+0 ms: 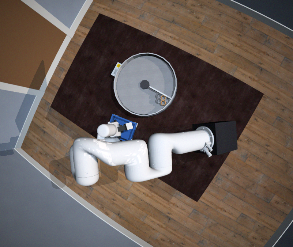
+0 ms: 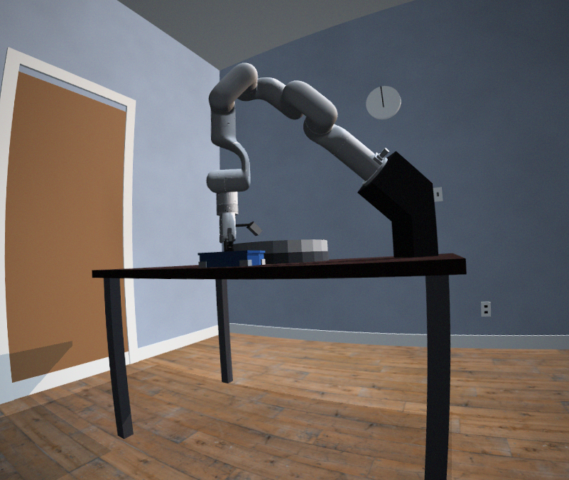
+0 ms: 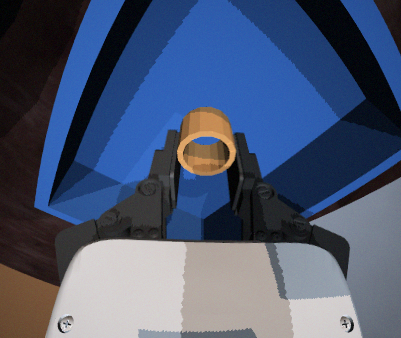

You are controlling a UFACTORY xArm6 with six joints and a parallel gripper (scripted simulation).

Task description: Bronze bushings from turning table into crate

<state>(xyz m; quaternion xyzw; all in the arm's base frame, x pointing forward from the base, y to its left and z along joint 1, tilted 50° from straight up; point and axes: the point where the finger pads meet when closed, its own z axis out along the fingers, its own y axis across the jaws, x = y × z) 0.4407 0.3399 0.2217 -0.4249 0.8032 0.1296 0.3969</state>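
Right now the crate is 10 mm to the right of my hand and 10 mm below it. The rest, counted from my hand: round grey turning table 130 mm ahead, 330 mm to the right, 20 mm above.
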